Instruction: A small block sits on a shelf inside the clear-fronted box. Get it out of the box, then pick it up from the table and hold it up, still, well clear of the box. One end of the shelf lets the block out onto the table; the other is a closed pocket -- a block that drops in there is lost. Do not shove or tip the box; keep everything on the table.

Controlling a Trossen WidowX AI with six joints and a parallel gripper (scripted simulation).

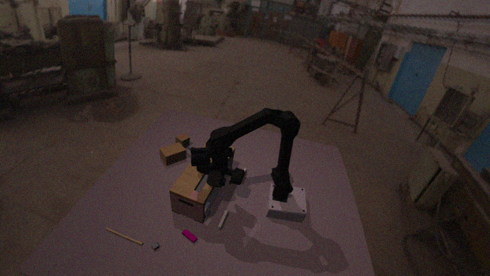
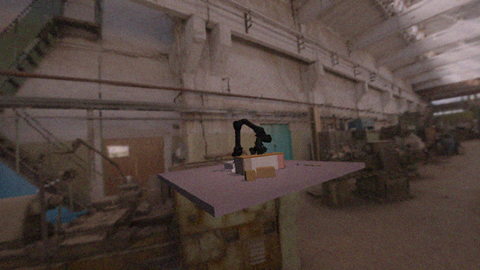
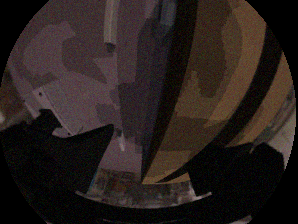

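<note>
Now: gripper tip 5 cm short of the blue block and 3 cm to the left of it. From my gripper tip the other things lie so: yellow rod 38 cm to the left, 26 cm ahead, 8 cm below; box 4 cm ahead, 2 cm below.
</note>
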